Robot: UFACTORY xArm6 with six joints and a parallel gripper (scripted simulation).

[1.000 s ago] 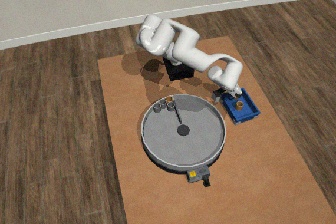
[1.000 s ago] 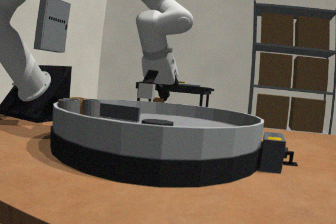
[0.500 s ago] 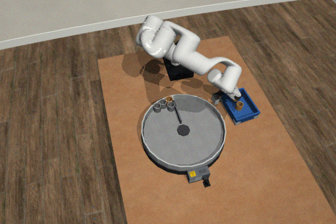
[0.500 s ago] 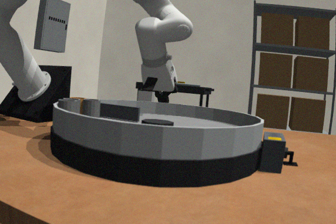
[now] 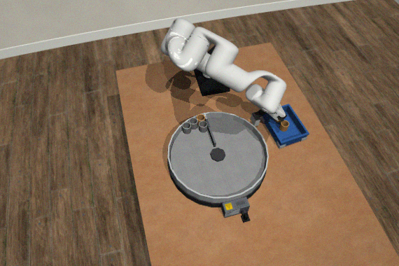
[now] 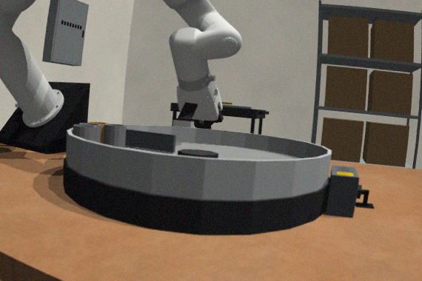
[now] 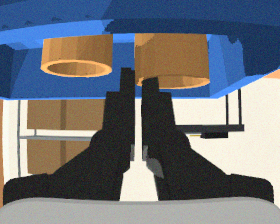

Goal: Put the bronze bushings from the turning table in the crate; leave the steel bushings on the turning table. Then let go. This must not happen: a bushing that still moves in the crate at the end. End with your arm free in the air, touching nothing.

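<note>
The blue crate is 40 mm below my hand, 30 mm ahead of it and 10 mm to the left of it. Also, from my hand: turning table (350 mm to the right, 130 mm ahead, 20 mm below).
</note>
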